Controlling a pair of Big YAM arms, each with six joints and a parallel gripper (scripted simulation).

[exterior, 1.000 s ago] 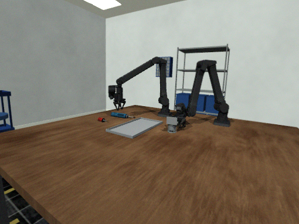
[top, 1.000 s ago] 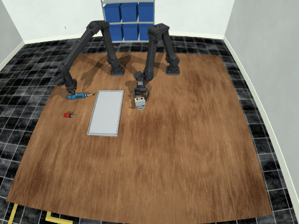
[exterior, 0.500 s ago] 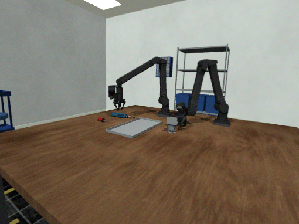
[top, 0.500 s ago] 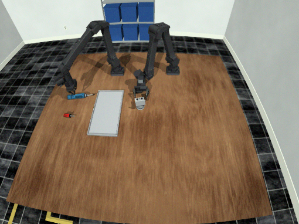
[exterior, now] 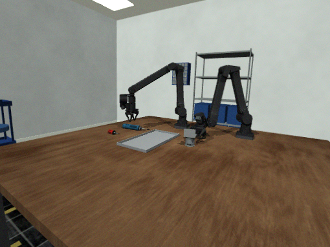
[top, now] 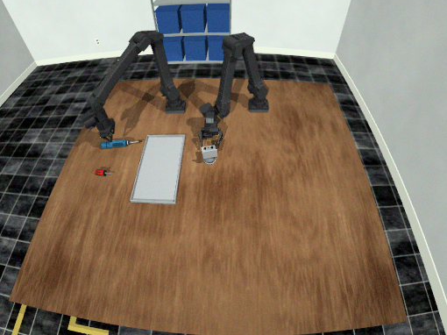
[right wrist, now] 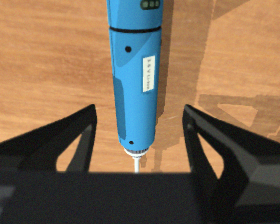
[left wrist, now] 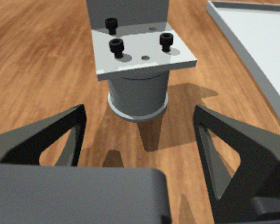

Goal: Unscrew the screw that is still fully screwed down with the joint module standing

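The screw is 4 cm ahead of my left hand, 3 cm above it and 1 cm to the left of it. From my left hand the other things lie so: flat grey tray 26 cm to the right, 10 cm ahead, 3 cm below; then grey bracket 6 cm ahead, 3 cm above; then small red-handled tool 56 cm to the right, 15 cm ahead, 2 cm below.
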